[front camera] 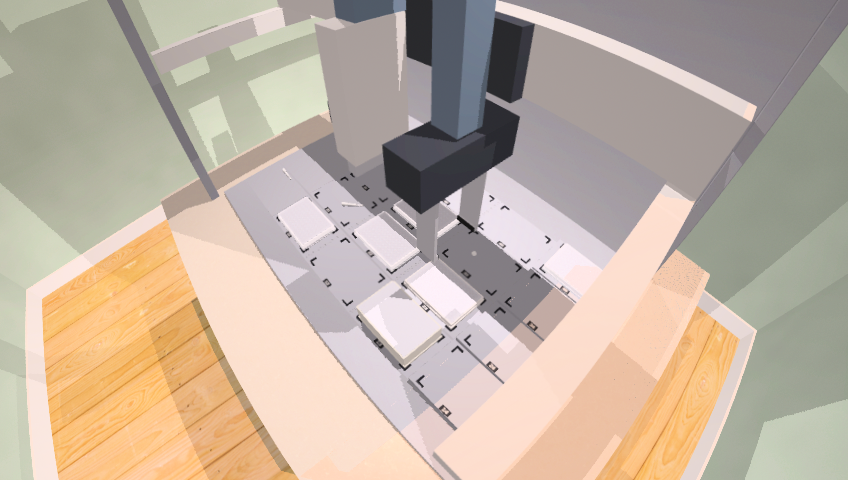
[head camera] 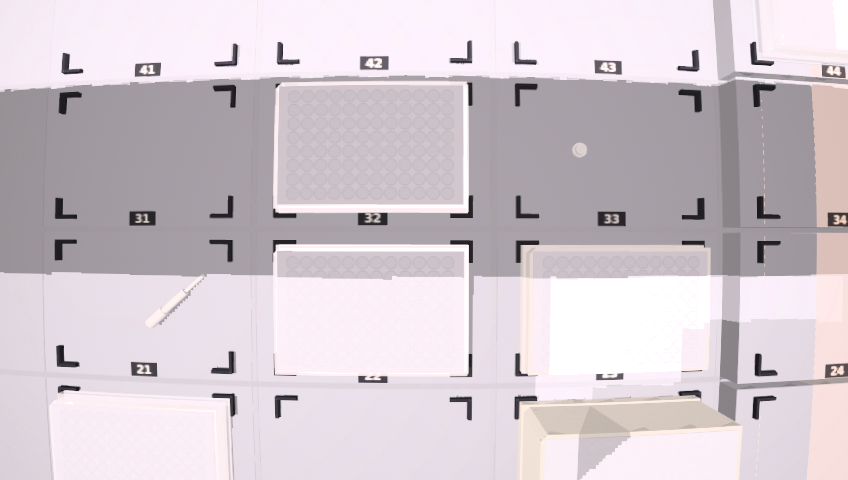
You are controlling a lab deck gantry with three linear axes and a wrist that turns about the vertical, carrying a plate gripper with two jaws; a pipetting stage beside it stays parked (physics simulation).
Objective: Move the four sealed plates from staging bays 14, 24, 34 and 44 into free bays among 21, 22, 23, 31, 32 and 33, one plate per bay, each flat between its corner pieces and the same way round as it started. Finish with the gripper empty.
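Frame: origin at the robot's base, x ahead, y left, z up, level; metres.
Seen in the pictures: gripper, fingertip midpoint: (front camera: 448,238); robot's base, origin of the base link: (front camera: 278,218).
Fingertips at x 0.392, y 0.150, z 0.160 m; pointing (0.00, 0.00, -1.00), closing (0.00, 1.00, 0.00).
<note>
Offsets run from my fingertips to a thing's top centre.
A pale sealed plate @(dx -0.164, dy +0.107, dz -0.146 m) (front camera: 423,215) (head camera: 371,148) lies flat in bay 32. A second plate @(dx -0.163, dy +0.000, dz -0.146 m) (front camera: 385,239) (head camera: 371,321) lies flat in bay 22. A third plate @(dx +0.000, dy +0.000, dz -0.146 m) (front camera: 441,294) (head camera: 612,321) sits in bay 23, looking flat between its corner pieces, some of them hidden. A fourth plate @(dx +0.165, dy +0.214, dz -0.131 m) (front camera: 572,268) (head camera: 803,29) is in bay 44, partly cut off in the head view and by the side wall in the front view. My gripper (front camera: 451,243) is open, with nothing between its two jaws, and hangs over the middle of the deck. It does not show in the head view.
A plate @(dx -0.328, dy -0.107, dz -0.146 m) (front camera: 307,221) (head camera: 136,440) sits in bay 11. A taller box @(dx +0.001, dy -0.107, dz -0.118 m) (front camera: 399,324) (head camera: 642,457) stands in bay 13, beside bay 23. A small round cap @(dx -0.022, dy +0.108, dz -0.156 m) (front camera: 473,253) (head camera: 579,149) lies in bay 33. A pen-like piece @(dx -0.299, dy +0.004, dz -0.152 m) (front camera: 352,204) (head camera: 168,307) lies in bay 21.
</note>
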